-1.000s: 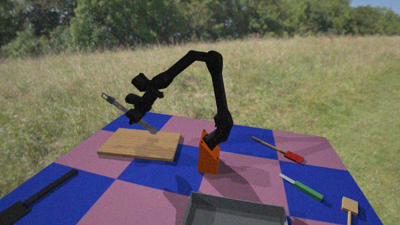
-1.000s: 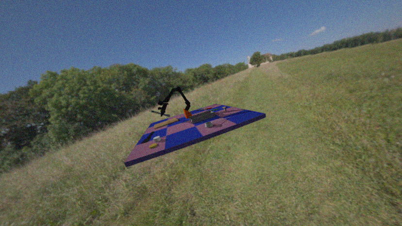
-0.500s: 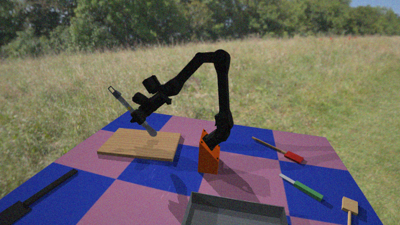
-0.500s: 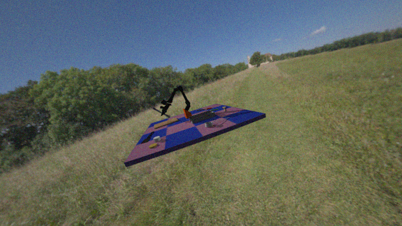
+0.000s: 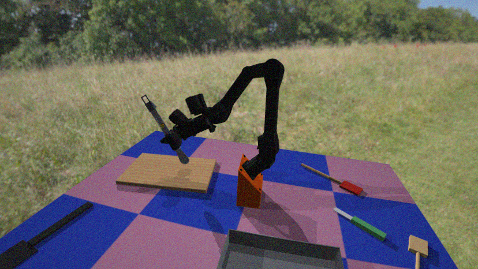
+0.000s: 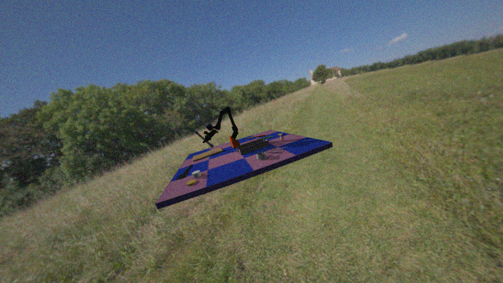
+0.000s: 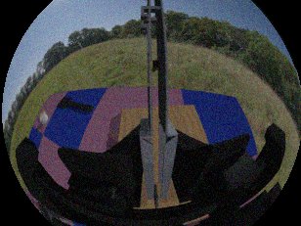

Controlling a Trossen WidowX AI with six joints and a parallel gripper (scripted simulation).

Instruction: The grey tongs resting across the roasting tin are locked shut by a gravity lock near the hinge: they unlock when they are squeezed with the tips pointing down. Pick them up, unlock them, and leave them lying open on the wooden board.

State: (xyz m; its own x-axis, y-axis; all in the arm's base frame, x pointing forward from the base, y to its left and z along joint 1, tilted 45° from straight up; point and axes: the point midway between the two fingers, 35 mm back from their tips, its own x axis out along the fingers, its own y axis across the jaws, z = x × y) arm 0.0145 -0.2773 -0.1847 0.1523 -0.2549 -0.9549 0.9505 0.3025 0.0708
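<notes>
My gripper tip is 40 mm past the wooden board and 150 mm above it. From my gripper tip the other things lie so: black spatula 440 mm ahead, 130 mm to the right, 160 mm below; then red spatula 250 mm behind, 670 mm to the left, 150 mm below; then grey roasting tin 280 mm ahead, 530 mm to the left, 130 mm below.
</notes>
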